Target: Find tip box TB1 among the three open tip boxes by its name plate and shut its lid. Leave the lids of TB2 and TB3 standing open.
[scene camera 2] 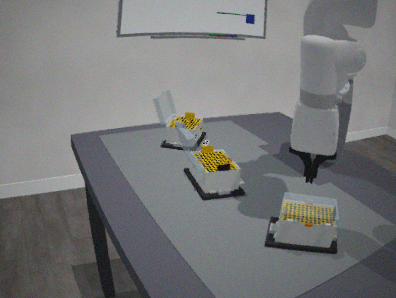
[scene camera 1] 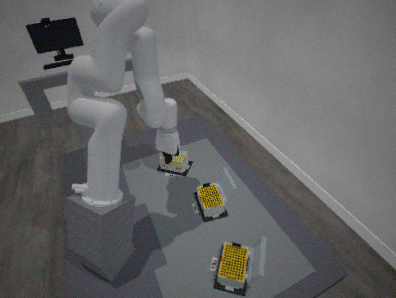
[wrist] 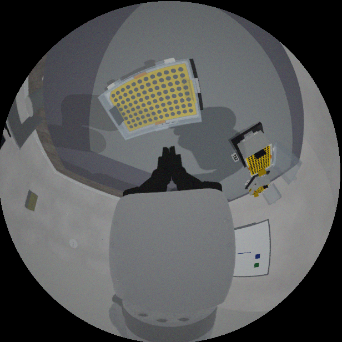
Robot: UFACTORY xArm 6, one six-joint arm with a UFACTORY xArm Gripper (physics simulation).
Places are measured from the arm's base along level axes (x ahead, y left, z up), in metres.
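Pixels of known places: gripper, fingertip midpoint: (scene camera 2: 309,179) (scene camera 1: 168,162); arm's base, origin of the base link: (scene camera 1: 102,196).
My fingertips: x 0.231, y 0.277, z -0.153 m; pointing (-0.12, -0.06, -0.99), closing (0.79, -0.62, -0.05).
For each thing: its middle in the pictures, then the offset to it from my fingertips. Level surfaces: height alone.
- white tip box, body centre: (scene camera 2: 307,218) (scene camera 1: 173,162) dx +0.026, dy +0.059, dz -0.058 m
- middle box, body centre: (scene camera 2: 218,170) (scene camera 1: 207,200) dx +0.132, dy -0.208, dz -0.064 m
- third box, body centre: (scene camera 2: 185,120) (scene camera 1: 234,260) dx +0.148, dy -0.494, dz -0.032 m
- grey mat, its level: dz -0.097 m
A white tip box (scene camera 1: 181,167) (scene camera 2: 306,235) (wrist: 155,97) with a yellow rack stands nearest the gripper. Its clear lid lies down over the rack; its name plate (scene camera 1: 170,175) is too blurred to read. My gripper (scene camera 1: 168,160) (scene camera 2: 310,180) (wrist: 170,154) is shut and empty, above this box and apart from it in the scene camera 2 view. The middle box (scene camera 1: 210,196) (scene camera 2: 220,181) (wrist: 259,161) has a plate (wrist: 235,157) reading TB2, and its clear lid (scene camera 1: 228,184) stands open. The third box (scene camera 1: 233,265) (scene camera 2: 186,123) also has its lid (scene camera 1: 258,257) (scene camera 2: 165,107) open; its plate (scene camera 1: 213,264) is not clearly legible.
The boxes sit on dark bases on a grey mat (scene camera 1: 270,220) (scene camera 2: 165,215) on the table. The robot's pedestal (scene camera 1: 100,240) stands at the left in the scene camera 1 view. A desk with a monitor (scene camera 1: 55,35) is behind it. A whiteboard (scene camera 2: 190,17) (wrist: 252,250) hangs on the wall.
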